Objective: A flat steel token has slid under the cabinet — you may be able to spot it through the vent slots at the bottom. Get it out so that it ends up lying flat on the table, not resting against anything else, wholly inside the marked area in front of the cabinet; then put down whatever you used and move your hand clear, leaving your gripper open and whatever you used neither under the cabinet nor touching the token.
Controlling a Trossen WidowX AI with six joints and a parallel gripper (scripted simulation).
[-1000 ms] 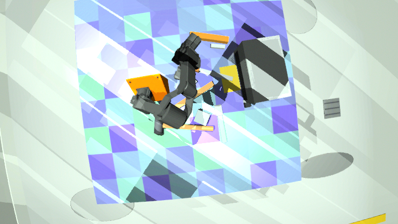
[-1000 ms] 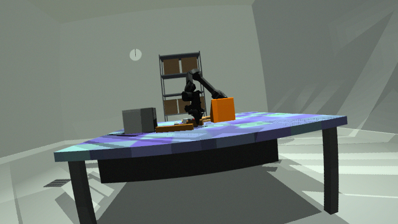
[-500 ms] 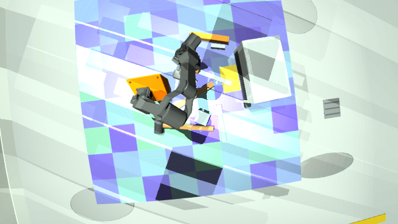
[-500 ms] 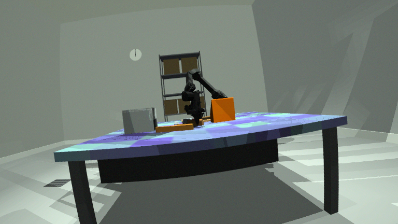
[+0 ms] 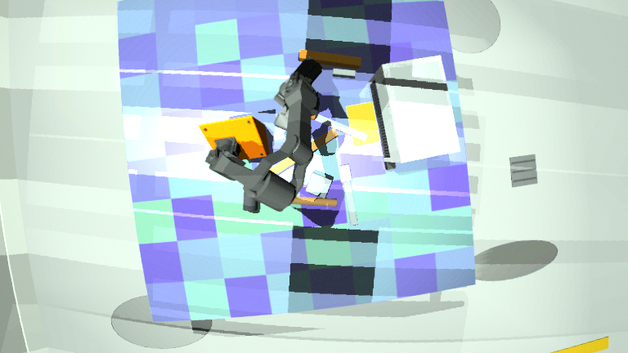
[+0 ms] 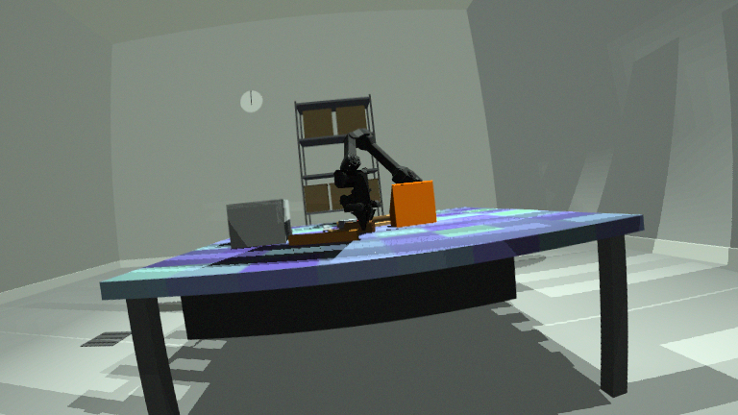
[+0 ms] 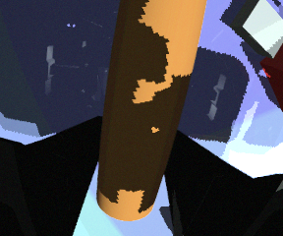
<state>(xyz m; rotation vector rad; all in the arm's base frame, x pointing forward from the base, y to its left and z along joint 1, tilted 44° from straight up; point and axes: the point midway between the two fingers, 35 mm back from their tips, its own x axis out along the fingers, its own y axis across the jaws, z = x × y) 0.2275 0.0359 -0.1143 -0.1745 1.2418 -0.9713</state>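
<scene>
Now: gripper tip 100 mm to the left of the red cube and 10 mm below it. From my gripper tip the other things lie so: flat wooden stick (10 mm behind, 170 mm to the right); then orange bar (150 mm ahead, 160 mm to the left, 10 mm above); then small white block (190 mm ahead, 100 mm to the left).
</scene>
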